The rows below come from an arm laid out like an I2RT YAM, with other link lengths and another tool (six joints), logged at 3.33 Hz.
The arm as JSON. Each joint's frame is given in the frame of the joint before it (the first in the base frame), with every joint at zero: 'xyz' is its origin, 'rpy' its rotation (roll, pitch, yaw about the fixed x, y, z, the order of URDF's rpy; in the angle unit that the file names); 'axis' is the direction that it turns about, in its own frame. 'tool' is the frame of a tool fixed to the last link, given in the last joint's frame.
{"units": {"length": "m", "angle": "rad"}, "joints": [
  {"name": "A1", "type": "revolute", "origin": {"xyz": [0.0, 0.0, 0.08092], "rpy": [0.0, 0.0, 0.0]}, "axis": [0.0, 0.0, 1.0]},
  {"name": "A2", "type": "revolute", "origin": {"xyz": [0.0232, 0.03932, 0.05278], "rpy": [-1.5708, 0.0, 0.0]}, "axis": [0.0, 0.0, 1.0]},
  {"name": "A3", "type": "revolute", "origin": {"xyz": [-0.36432, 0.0, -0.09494], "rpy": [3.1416, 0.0, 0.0]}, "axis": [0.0, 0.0, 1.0]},
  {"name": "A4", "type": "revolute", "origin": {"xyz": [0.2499, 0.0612, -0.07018], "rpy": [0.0, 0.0, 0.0]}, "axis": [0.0, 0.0, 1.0]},
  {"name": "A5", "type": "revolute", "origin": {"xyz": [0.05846, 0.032, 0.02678], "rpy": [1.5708, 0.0, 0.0]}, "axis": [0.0, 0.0, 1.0]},
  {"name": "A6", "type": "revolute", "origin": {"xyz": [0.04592, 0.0, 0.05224], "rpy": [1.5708, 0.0, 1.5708]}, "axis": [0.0, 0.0, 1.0]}
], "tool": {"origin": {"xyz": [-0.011, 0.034, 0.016], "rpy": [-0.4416, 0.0, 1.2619]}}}
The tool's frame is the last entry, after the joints.
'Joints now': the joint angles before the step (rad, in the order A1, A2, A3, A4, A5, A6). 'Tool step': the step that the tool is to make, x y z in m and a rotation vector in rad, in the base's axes. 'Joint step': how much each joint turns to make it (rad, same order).
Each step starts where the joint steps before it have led.
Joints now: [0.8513 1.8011 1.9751 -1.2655 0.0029 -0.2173]
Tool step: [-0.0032 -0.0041 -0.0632 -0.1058 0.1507 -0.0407]
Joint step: [-0.0105 -0.0010 -0.2630 0.0833 -0.0279 0.0442]
